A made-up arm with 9 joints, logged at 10 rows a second.
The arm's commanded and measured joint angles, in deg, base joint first. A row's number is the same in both.
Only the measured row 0 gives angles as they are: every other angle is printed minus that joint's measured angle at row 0.
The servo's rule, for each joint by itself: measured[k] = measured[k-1] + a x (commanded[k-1-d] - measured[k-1]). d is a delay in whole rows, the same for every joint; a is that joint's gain. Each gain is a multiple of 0.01, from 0.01 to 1. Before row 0 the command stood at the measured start. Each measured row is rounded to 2 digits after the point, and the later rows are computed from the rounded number. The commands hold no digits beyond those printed.
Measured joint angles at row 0: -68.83, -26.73, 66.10, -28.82, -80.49, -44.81, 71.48, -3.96, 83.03
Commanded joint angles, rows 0 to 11: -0.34, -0.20, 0.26, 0.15, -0.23, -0.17, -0.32, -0.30, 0.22; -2.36, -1.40, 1.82, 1.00, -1.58, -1.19, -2.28, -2.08, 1.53; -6.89, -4.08, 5.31, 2.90, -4.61, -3.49, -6.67, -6.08, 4.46; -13.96, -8.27, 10.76, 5.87, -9.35, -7.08, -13.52, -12.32, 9.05; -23.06, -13.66, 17.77, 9.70, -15.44, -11.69, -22.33, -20.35, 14.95; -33.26, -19.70, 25.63, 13.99, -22.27, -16.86, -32.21, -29.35, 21.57; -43.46, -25.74, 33.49, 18.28, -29.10, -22.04, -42.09, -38.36, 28.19; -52.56, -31.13, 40.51, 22.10, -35.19, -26.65, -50.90, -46.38, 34.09; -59.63, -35.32, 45.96, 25.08, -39.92, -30.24, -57.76, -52.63, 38.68; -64.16, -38.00, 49.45, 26.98, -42.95, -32.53, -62.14, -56.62, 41.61; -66.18, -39.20, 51.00, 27.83, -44.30, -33.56, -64.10, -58.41, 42.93; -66.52, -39.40, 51.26, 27.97, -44.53, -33.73, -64.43, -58.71, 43.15
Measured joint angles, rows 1 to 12: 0.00, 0.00, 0.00, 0.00, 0.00, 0.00, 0.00, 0.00, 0.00; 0.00, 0.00, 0.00, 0.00, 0.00, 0.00, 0.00, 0.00, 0.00; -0.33, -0.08, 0.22, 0.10, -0.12, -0.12, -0.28, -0.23, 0.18; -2.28, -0.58, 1.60, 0.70, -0.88, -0.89, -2.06, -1.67, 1.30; -6.71, -1.91, 4.79, 2.17, -2.82, -2.76, -6.16, -5.11, 3.92; -13.67, -4.33, 9.92, 4.65, -6.22, -5.87, -12.71, -10.73, 8.18; -22.68, -7.88, 16.67, 8.03, -11.01, -10.06, -21.27, -18.23, 13.80; -32.84, -12.37, 24.38, 12.02, -16.87, -14.96, -31.01, -26.90, 20.25; -43.04, -17.45, 32.21, 16.21, -23.23, -20.06, -40.87, -35.84, 26.84; -52.18, -22.65, 39.35, 20.16, -29.45, -24.80, -49.80, -44.06, 32.86; -59.33, -27.46, 45.03, 23.46, -34.89, -28.72, -56.88, -50.74, 37.69; -63.97, -31.47, 48.83, 25.82, -39.08, -31.46, -61.56, -55.33, 40.94
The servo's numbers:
d 2
a 0.96 0.38 0.86 0.67 0.52 0.72 0.89 0.78 0.83

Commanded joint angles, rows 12 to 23: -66.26, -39.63, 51.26, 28.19, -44.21, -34.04, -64.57, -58.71, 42.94; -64.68, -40.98, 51.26, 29.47, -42.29, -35.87, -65.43, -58.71, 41.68; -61.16, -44.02, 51.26, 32.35, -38.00, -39.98, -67.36, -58.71, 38.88; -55.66, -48.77, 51.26, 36.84, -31.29, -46.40, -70.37, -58.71, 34.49; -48.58, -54.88, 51.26, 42.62, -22.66, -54.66, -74.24, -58.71, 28.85; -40.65, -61.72, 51.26, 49.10, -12.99, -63.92, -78.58, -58.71, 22.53; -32.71, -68.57, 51.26, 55.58, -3.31, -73.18, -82.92, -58.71, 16.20; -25.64, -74.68, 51.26, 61.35, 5.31, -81.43, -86.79, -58.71, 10.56; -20.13, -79.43, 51.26, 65.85, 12.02, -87.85, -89.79, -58.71, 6.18; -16.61, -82.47, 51.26, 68.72, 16.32, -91.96, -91.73, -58.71, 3.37; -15.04, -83.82, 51.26, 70.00, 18.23, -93.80, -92.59, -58.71, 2.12; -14.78, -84.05, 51.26, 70.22, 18.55, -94.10, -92.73, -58.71, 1.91
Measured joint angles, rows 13 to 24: -66.09, -34.41, 50.70, 27.17, -41.79, -32.97, -63.82, -57.73, 42.59; -66.50, -36.31, 51.18, 27.71, -43.21, -33.52, -64.36, -58.49, 43.05; -66.27, -37.57, 51.25, 28.03, -43.73, -33.89, -64.55, -58.66, 42.96; -64.74, -38.87, 51.26, 28.99, -42.98, -35.32, -65.33, -58.70, 41.90; -61.30, -40.83, 51.26, 31.24, -40.39, -38.68, -67.14, -58.71, 39.39; -55.89, -43.85, 51.26, 34.99, -35.66, -44.24, -70.01, -58.71, 35.32; -48.87, -48.04, 51.26, 40.10, -28.90, -51.74, -73.77, -58.71, 29.95; -40.98, -53.24, 51.26, 46.13, -20.63, -60.51, -78.05, -58.71, 23.79; -33.04, -59.07, 51.26, 52.46, -11.62, -69.63, -82.38, -58.71, 17.49; -25.94, -65.00, 51.26, 58.42, -2.82, -78.13, -86.30, -58.71, 11.74; -20.36, -70.48, 51.26, 63.40, 4.90, -85.13, -89.41, -58.71, 7.13; -16.76, -75.04, 51.26, 66.96, 10.84, -90.05, -91.47, -58.71, 4.01
